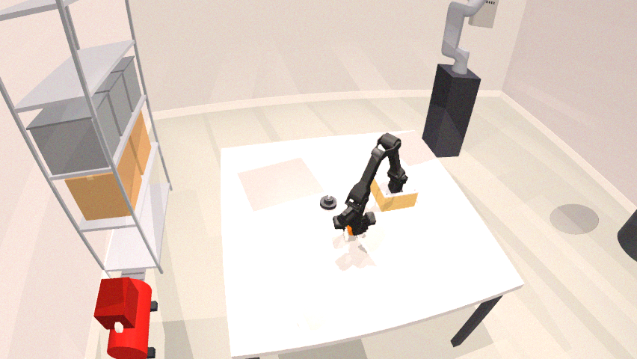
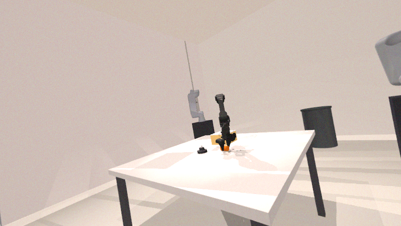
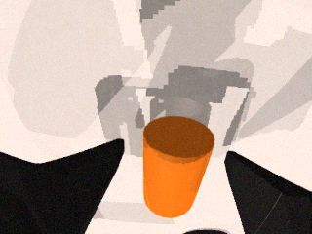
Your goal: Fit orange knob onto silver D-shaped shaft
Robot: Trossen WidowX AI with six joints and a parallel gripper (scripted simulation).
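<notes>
Right now my gripper tip is 10 mm to the right of the orange knob and 10 mm below it. Round my gripper tip: dark round pedestal 190 mm to the right, 80 mm ahead, 20 mm above.
</notes>
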